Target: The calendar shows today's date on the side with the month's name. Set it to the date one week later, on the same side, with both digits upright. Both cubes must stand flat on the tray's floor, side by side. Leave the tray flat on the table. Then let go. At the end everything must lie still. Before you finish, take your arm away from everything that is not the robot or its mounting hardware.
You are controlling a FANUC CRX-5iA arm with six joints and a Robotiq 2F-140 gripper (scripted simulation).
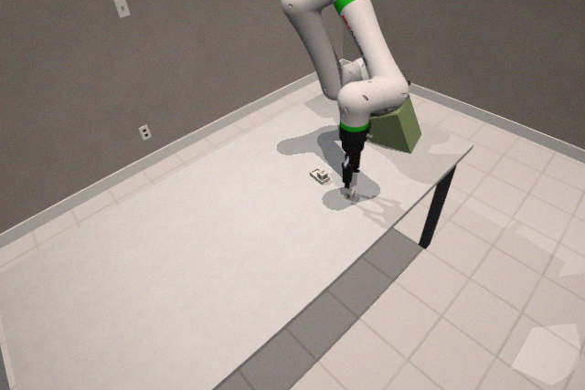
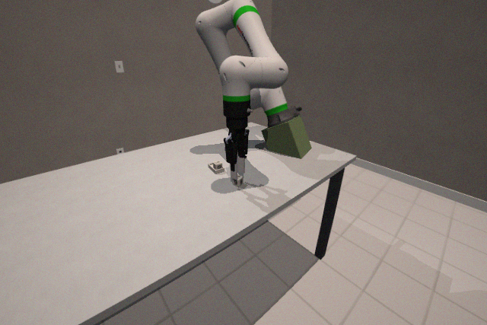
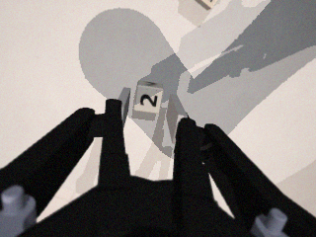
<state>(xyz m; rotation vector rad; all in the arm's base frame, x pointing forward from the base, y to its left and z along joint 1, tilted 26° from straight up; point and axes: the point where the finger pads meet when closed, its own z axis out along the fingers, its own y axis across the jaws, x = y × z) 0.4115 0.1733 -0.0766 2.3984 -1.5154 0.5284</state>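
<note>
Right now my hand is 60 mm above the white calendar cube.
</note>
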